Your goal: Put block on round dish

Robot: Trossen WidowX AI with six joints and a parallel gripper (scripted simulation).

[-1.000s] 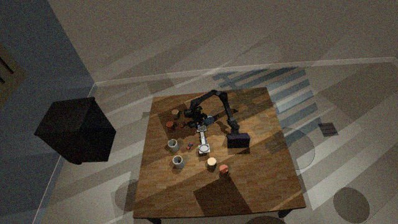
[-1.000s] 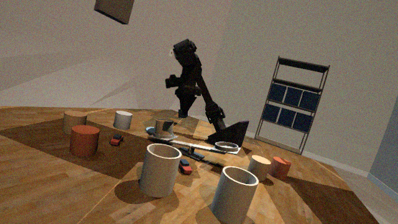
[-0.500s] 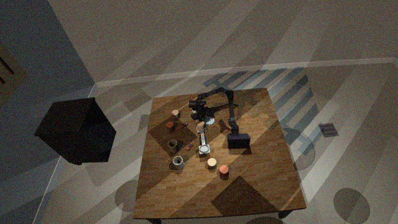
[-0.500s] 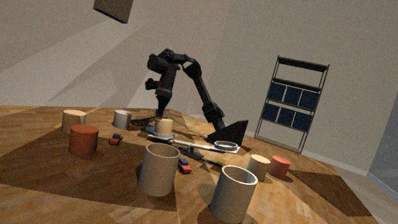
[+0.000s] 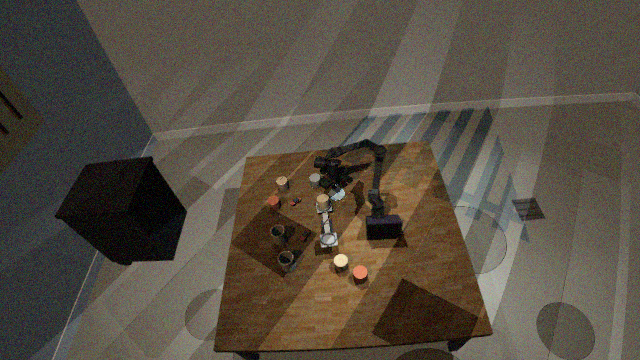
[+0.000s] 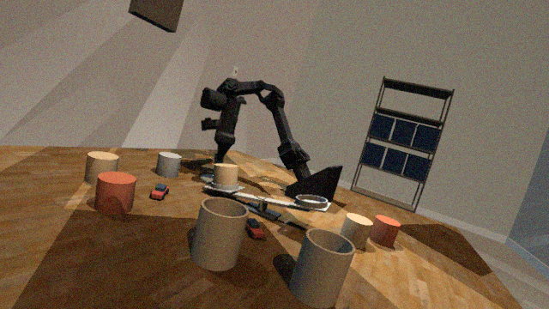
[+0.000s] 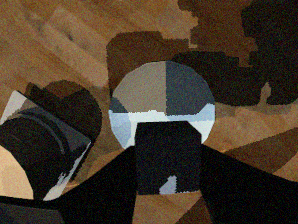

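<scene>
The round pale dish lies 7 cm below my gripper tip and 1 cm behind it. The rest, counted from my gripper tip: balance beam (23 cm to the left, 6 cm ahead, 4 cm below); grey cup (12 cm ahead, 8 cm to the right, 4 cm below).
</scene>
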